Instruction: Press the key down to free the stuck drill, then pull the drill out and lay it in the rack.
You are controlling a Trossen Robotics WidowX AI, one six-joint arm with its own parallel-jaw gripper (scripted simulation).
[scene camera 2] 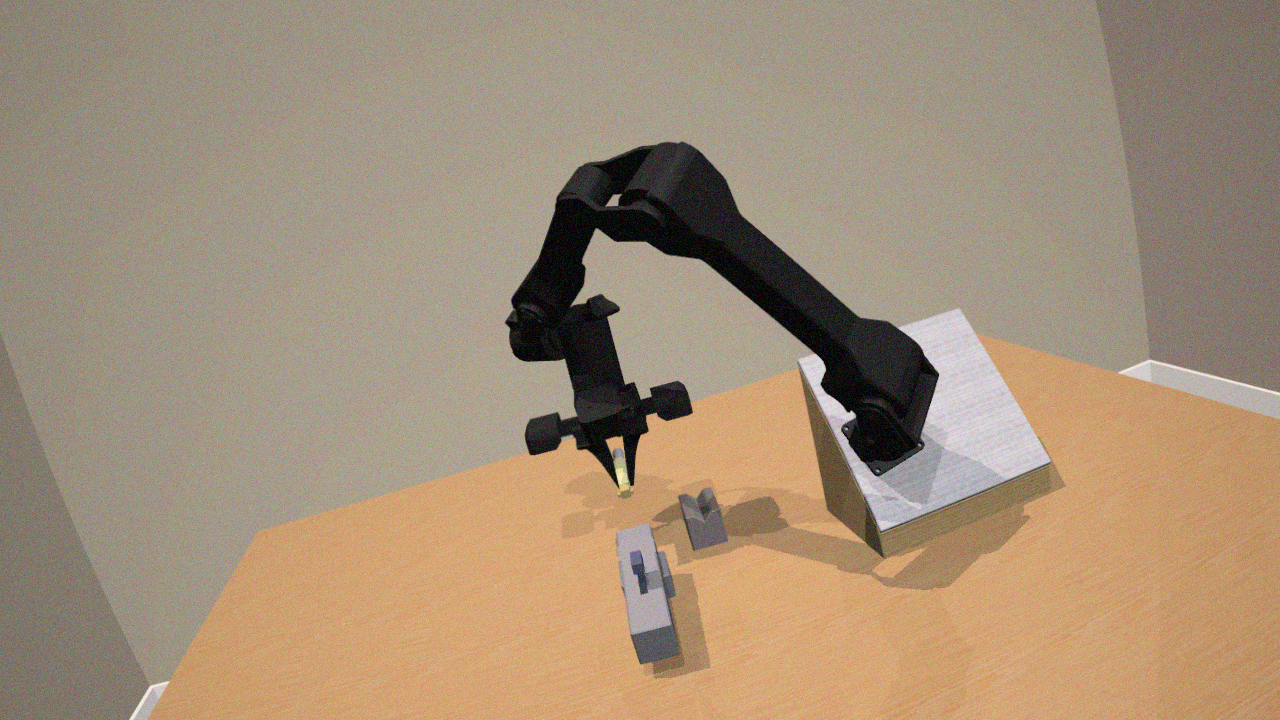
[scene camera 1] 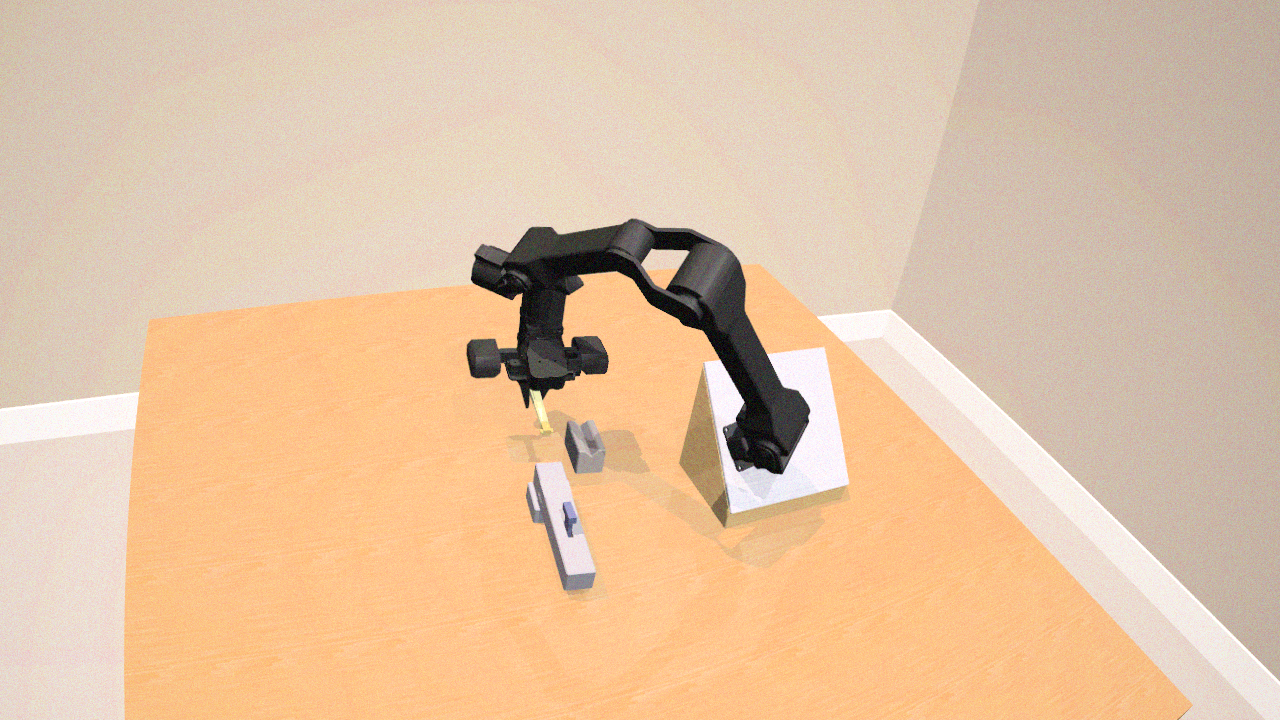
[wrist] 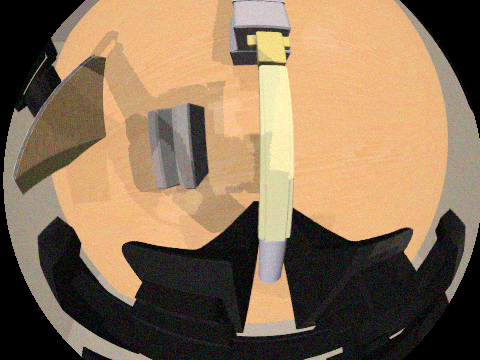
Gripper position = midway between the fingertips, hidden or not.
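The gripper (scene camera 2: 626,486) is holding a drill (wrist: 276,160).
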